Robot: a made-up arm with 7 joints. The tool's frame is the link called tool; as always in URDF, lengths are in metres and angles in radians. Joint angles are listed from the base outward. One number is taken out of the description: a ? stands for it. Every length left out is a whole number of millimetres.
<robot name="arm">
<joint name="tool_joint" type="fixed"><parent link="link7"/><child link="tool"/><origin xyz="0.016 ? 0" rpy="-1.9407 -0.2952 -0.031"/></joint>
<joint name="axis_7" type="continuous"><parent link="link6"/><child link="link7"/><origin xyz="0.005 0 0.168" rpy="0 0 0"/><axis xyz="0 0 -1"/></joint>
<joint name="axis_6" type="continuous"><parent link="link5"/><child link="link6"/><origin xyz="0.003 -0.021 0" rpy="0 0 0"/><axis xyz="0 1 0"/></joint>
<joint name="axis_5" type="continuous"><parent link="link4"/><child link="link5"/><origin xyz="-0.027 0 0.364" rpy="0 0 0"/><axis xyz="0 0 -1"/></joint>
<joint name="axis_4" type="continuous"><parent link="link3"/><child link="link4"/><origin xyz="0.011 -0.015 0" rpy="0 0 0"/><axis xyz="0 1 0"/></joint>
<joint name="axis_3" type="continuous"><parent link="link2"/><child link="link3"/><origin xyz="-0.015 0 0.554" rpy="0 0 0"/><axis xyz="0 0 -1"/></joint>
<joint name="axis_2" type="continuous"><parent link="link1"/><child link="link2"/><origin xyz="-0.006 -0.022 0" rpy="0 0 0"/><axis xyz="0 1 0"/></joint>
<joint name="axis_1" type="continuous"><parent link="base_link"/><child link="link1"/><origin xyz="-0.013 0.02 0.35" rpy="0 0 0"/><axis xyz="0 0 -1"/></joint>
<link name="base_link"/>
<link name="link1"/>
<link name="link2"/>
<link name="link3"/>
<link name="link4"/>
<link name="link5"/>
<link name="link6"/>
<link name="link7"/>
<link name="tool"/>
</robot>
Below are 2 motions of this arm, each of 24 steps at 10 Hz.
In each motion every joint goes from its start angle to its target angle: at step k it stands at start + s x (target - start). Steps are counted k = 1, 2, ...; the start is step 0. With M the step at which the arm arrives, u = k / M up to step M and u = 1 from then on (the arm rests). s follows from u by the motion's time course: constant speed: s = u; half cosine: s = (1 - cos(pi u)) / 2; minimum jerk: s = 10 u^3 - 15 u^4 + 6 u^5.
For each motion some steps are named. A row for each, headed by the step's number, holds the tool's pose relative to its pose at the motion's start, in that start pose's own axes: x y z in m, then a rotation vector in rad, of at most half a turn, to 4 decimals.
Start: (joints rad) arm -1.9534 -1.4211 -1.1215 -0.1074 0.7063 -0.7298 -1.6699
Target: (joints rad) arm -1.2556 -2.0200 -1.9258 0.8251 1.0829 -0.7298 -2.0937
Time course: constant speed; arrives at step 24
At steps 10, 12, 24:
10: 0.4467 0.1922 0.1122 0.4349 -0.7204 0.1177
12: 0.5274 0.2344 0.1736 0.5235 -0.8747 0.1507
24: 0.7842 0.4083 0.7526 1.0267 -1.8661 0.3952

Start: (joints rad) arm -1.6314 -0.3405 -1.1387 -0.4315 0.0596 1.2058 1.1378
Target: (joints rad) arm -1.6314 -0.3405 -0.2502 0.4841 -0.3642 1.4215 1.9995
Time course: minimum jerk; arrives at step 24
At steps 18, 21, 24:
18: 0.2488 -0.0627 0.1642 -1.1366 0.2198 0.6178
21: 0.2759 -0.0420 0.1782 -1.2275 0.1890 0.6407
24: 0.2806 -0.0378 0.1808 -1.2433 0.1824 0.6440

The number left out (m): 0.025
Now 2 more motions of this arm.
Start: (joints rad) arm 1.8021 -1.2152 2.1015 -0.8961 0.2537 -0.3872 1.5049
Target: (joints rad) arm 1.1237 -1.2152 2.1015 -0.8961 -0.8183 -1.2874 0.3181
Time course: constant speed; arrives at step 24
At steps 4, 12, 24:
4: -0.0592 0.0300 0.0462 0.1921 -0.3902 -0.0601
12: -0.1660 0.1160 0.1243 0.6215 -1.1072 -0.0428
24: -0.3265 0.3129 0.2226 1.4356 -1.7599 0.3524

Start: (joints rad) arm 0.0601 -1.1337 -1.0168 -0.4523 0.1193 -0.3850 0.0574
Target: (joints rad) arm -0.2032 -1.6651 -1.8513 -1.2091 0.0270 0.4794 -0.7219
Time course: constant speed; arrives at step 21
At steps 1, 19, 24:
1: -0.0267 -0.0206 -0.0138 0.0537 -0.0583 -0.0380
19: -0.4508 -0.0709 -0.2589 0.7297 -1.2653 -0.8435
24: -0.4792 -0.0510 -0.2735 0.7688 -1.4148 -0.9342

